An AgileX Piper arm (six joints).
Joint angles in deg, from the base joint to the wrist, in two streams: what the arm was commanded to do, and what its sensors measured. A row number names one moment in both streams.
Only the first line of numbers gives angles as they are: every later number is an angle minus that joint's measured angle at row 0.
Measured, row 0: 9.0, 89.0, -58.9, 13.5, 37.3, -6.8
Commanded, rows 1 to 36: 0.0, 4.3, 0.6, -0.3, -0.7, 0.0; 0.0, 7.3, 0.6, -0.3, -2.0, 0.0; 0.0, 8.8, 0.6, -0.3, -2.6, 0.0; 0.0, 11.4, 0.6, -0.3, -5.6, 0.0; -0.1, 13.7, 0.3, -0.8, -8.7, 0.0; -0.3, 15.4, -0.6, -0.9, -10.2, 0.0; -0.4, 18.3, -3.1, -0.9, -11.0, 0.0; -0.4, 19.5, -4.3, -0.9, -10.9, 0.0; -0.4, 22.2, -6.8, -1.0, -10.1, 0.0; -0.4, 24.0, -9.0, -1.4, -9.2, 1.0; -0.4, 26.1, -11.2, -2.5, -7.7, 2.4; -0.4, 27.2, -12.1, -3.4, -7.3, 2.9; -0.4, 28.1, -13.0, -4.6, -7.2, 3.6; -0.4, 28.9, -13.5, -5.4, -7.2, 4.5; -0.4, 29.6, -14.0, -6.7, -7.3, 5.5; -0.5, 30.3, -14.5, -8.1, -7.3, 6.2; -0.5, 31.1, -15.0, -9.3, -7.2, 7.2; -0.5, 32.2, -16.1, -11.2, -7.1, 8.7; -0.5, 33.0, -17.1, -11.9, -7.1, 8.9; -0.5, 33.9, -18.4, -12.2, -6.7, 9.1; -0.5, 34.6, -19.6, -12.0, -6.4, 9.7; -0.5, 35.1, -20.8, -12.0, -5.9, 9.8; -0.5, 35.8, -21.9, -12.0, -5.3, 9.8; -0.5, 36.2, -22.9, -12.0, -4.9, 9.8; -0.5, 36.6, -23.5, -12.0, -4.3, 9.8; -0.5, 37.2, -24.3, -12.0, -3.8, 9.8; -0.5, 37.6, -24.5, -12.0, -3.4, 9.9; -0.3, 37.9, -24.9, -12.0, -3.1, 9.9; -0.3, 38.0, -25.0, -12.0, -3.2, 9.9; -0.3, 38.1, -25.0, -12.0, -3.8, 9.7; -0.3, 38.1, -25.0, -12.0, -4.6, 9.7; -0.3, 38.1, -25.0, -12.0, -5.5, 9.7; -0.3, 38.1, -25.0, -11.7, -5.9, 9.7; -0.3, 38.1, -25.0, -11.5, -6.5, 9.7; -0.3, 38.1, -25.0, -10.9, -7.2, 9.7; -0.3, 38.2, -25.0, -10.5, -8.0, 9.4
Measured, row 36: -0.1, 37.5, -24.8, -11.0, -5.1, 9.6
